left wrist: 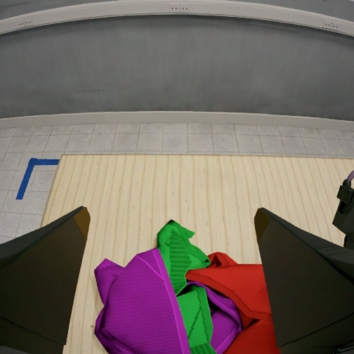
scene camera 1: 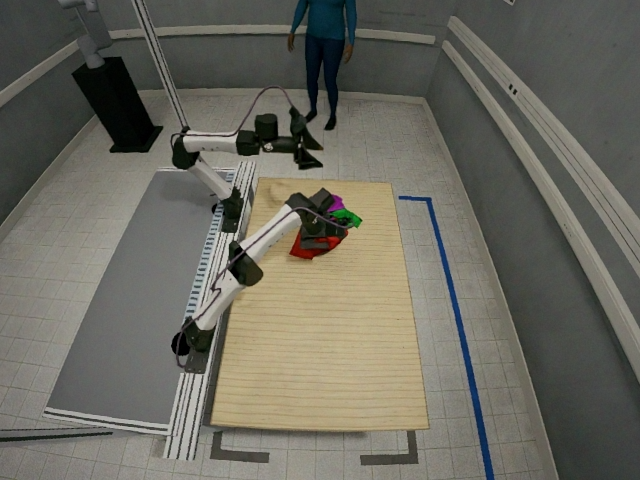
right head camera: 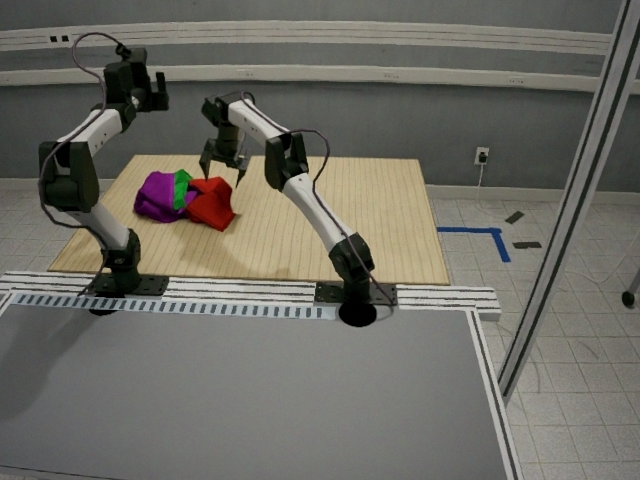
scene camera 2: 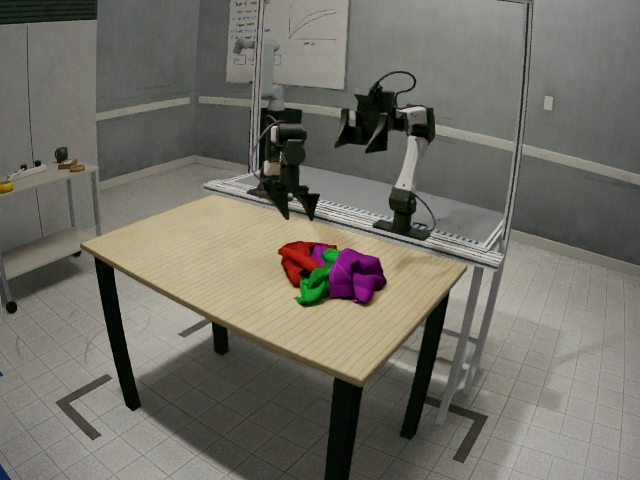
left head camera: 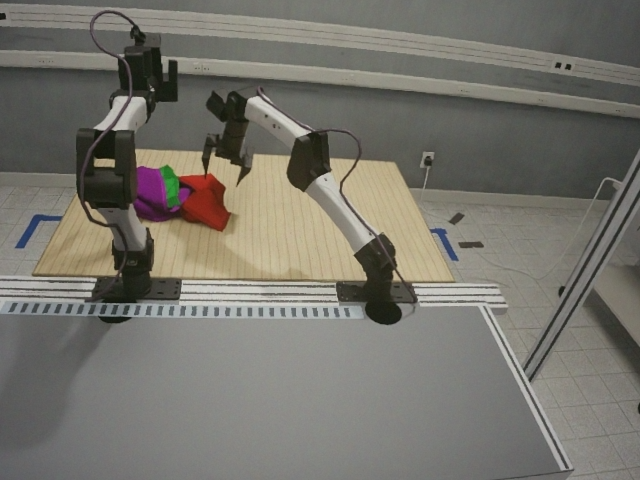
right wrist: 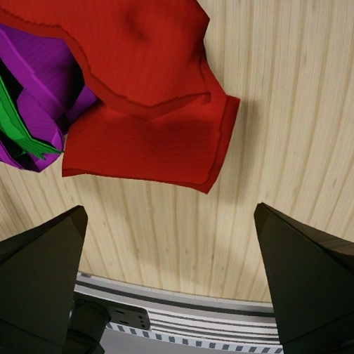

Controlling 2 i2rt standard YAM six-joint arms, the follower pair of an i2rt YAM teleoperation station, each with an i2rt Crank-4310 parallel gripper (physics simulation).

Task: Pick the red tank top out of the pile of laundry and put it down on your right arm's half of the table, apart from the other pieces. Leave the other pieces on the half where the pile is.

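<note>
The red tank top [left head camera: 204, 204] [right head camera: 212, 204] [scene camera 1: 309, 252] [scene camera 2: 295, 262] [left wrist: 245, 287] [right wrist: 150, 145] lies crumpled against a purple piece [left head camera: 148, 195] [right head camera: 156, 196] [scene camera 2: 357, 273] [left wrist: 140, 305] and a green piece [left head camera: 171, 188] [right head camera: 180, 188] [scene camera 1: 347, 217] [scene camera 2: 314, 286] [left wrist: 172, 250]. My right gripper [left head camera: 222, 180] [right head camera: 222, 181] [scene camera 2: 299, 218] [right wrist: 169, 209] is open and empty, pointing down above the table beside the red piece; its arm hides part of the pile in scene camera 1. My left gripper [scene camera 1: 321, 157] [scene camera 2: 352, 149] [left wrist: 171, 212] is open and empty, raised high.
The wooden table [left head camera: 310, 242] [right head camera: 320, 248] [scene camera 1: 320, 361] [scene camera 2: 206, 258] carries the pile. A metal rail [left head camera: 258, 291] [right head camera: 237, 286] with both arm bases runs along its edge. The right arm reaches across the table toward the pile.
</note>
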